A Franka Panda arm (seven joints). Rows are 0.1 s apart.
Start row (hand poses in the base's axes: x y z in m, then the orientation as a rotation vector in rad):
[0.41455, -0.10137, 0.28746, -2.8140, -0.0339, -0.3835]
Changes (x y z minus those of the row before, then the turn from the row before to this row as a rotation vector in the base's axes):
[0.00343, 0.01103, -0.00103, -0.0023, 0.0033, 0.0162]
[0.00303, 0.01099, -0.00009, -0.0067, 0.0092, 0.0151]
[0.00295, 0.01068, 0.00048, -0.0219, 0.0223, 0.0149]
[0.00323, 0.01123, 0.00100, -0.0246, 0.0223, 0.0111]
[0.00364, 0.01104, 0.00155, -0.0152, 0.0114, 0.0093]
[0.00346, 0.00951, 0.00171, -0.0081, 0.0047, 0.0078]
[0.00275, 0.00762, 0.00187, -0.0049, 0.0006, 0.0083]
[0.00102, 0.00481, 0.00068, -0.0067, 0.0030, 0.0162]
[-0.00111, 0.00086, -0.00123, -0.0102, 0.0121, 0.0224]
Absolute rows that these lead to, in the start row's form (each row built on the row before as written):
[0.41798, -0.09034, 0.28643, -2.8148, -0.0564, -0.3753]
[0.42101, -0.07935, 0.28634, -2.8209, -0.0770, -0.3593]
[0.42396, -0.06867, 0.28682, -2.8438, -0.0977, -0.3255]
[0.42719, -0.05744, 0.28782, -2.8694, -0.1137, -0.2922]
[0.43083, -0.04640, 0.28937, -2.8844, -0.1276, -0.2743]
[0.43429, -0.03689, 0.29108, -2.8918, -0.1394, -0.2662]
[0.43704, -0.02927, 0.29295, -2.8955, -0.1521, -0.2639]
[0.43806, -0.02446, 0.29363, -2.8999, -0.1762, -0.2567]
[0.43695, -0.02360, 0.29240, -2.9071, -0.2084, -0.2350]

